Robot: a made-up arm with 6 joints.
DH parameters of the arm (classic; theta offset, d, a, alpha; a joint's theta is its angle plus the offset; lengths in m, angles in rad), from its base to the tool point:
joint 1: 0 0.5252 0.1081 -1.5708
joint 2: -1.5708 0 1.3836 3.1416
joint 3: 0 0 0.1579 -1.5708
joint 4: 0 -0.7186 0 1.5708
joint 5: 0 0 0 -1.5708
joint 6: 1.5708 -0.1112 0 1.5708
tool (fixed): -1.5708 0 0 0
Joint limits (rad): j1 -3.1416..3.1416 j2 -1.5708..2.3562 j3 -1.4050..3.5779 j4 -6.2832..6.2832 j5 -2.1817..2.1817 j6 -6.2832..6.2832
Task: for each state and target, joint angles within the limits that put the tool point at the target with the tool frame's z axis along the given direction. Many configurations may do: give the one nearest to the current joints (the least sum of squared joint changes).
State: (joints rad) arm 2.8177 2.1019 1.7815 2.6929 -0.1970 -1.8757
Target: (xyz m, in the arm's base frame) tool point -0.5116 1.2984 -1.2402 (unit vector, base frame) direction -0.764 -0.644 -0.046
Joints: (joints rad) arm 1.9403 2.3543 0.9409 3.5010 -0.2114 -1.5968
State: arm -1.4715 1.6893 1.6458 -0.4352 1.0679 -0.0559
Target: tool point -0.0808 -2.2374 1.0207 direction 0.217 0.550 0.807
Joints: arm -1.6039 1.4928 1.7318 -0.1650 0.3822 0.3536
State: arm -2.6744 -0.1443 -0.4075 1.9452 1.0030 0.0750
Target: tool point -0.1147 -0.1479 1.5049 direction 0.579 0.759 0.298
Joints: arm -2.5985 -0.4413 -0.9314 2.4875 1.6682 0.3817
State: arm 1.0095 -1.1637 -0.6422 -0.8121 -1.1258 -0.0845
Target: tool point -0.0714 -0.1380 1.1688 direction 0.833 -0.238 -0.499
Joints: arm 1.2994 -0.8755 -1.3481 -1.2972 -0.3015 -0.7270
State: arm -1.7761 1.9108 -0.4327 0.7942 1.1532 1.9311
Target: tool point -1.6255 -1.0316 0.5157 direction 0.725 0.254 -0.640
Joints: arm -2.6212 1.1441 0.1079 1.3054 0.9415 1.7774
